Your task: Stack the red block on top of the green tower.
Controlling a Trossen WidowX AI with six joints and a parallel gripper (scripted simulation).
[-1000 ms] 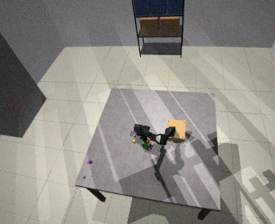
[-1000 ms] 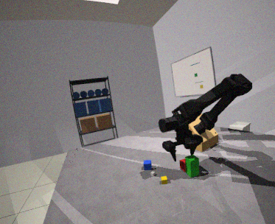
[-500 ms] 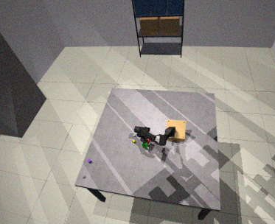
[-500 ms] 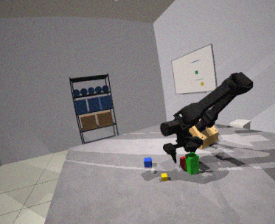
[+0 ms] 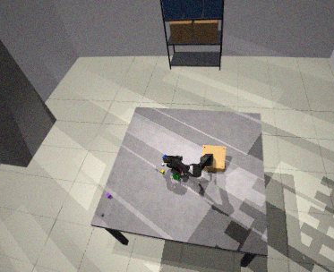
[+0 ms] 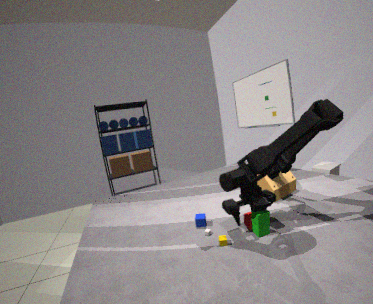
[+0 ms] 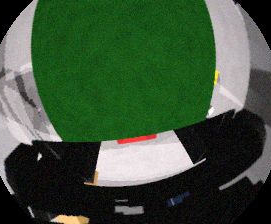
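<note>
The yellow cube is 14 cm ahead of my gripper tip and 2 cm to the left of it. Also, from my gripper tip: red block (1 cm to the left, 1 cm above); then blue cube (13 cm ahead, 12 cm to the right, 1 cm above); then tiny white cube (15 cm ahead, 6 cm to the right).
</note>
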